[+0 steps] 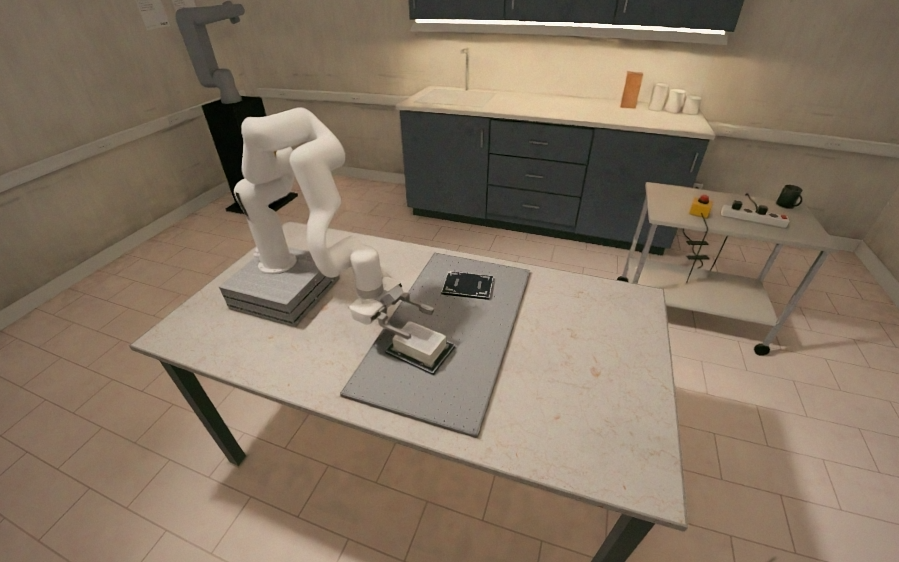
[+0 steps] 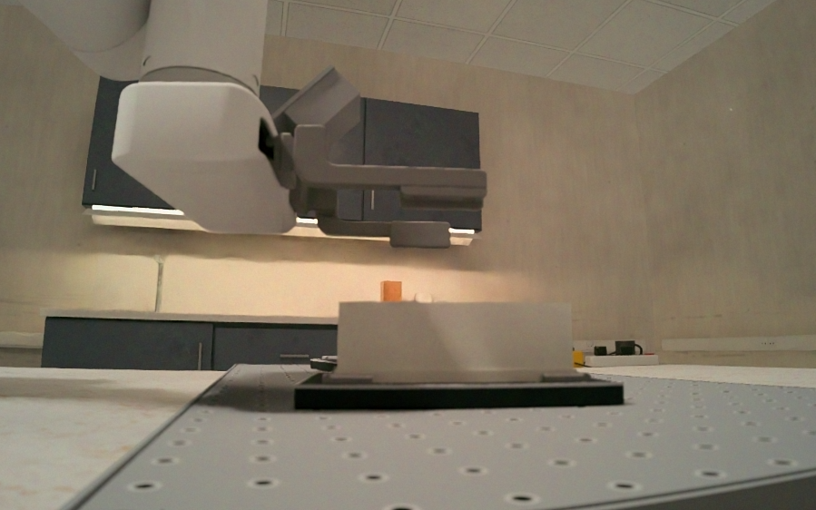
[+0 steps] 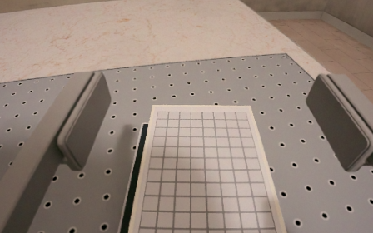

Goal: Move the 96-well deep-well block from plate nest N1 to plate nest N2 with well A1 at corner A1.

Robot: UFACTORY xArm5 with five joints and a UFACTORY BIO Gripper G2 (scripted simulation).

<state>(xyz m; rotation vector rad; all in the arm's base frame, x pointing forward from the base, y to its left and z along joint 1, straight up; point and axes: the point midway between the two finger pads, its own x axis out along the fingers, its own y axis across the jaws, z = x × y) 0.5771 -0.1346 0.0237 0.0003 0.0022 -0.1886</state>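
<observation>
Now: hand 8 cm above the white 96-well deep-well block and 1 cm short of it. Round my hand: A1 mark (37 cm to the left, 10 cm below, 3 cm behind); then black plate nest (10 cm below, 1 cm ahead).
</observation>
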